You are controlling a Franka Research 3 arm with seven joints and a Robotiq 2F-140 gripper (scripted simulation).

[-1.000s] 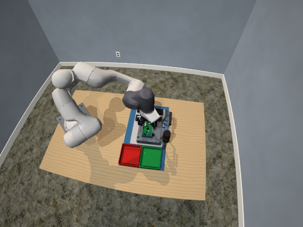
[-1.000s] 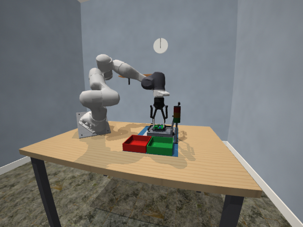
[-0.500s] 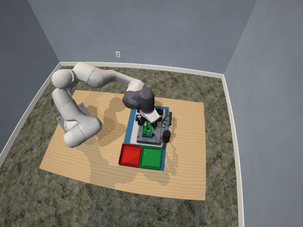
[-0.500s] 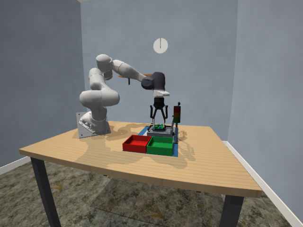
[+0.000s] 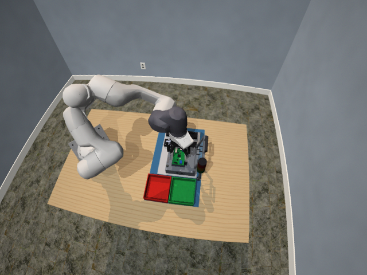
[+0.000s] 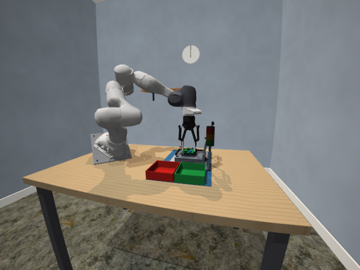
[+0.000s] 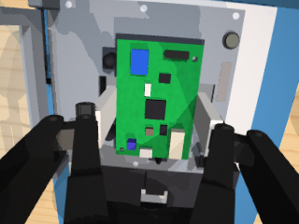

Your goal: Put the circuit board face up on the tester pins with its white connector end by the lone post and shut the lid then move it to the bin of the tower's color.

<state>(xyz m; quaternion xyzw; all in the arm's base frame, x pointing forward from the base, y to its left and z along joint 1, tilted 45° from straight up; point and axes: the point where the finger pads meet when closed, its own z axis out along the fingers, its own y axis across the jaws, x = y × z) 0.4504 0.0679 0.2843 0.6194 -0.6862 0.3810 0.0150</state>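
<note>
The green circuit board is 20 mm below my hand. Round my hand: tester plate 40 mm below, 10 mm ahead; clear lid 120 mm ahead, 80 mm above, 30 mm to the right; green bin 210 mm to the right, 90 mm below, 10 mm behind.
</note>
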